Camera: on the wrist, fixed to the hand. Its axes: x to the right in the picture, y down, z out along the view.
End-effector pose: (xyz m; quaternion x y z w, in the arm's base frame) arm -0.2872 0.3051 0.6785 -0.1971 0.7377 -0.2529 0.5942
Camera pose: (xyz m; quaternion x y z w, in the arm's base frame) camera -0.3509 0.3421 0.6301 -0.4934 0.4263 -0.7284 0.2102
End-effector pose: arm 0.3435 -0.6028 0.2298 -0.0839 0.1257 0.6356 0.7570
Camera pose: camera 0.2860 -0.5817 0.1664 -0.0832 0.2369 -0.0733 0.9652
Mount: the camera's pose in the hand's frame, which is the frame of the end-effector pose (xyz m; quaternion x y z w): 0.0295 0.0582 -0.0593 0.1778 0.1170 -0.6596 0.7208
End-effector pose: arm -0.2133 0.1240 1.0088 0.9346 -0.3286 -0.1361 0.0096
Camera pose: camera -0.2114 0.0559 1.0648 -0.9080 -0.3565 -0.0633 0.2106
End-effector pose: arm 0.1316 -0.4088 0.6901 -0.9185 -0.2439 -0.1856 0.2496
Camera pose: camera 0.1740 -0.4749 0.7302 -0.4351 -0.7855 -0.3626 0.2494
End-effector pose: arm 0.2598 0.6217 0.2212 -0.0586 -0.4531 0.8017 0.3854
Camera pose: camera 0.2327 0.6649 0.1493 0.2314 -0.1776 0.3974 0.8701
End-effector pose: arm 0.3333 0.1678 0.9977 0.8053 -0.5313 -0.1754 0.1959
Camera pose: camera 0.3276 0.1273 1.0758 -0.9863 -0.1400 0.0670 0.0555
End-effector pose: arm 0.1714 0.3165 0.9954 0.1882 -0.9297 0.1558 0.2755
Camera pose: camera 0.1500 0.3833 1.0488 0.7797 -0.4861 0.1179 0.3767
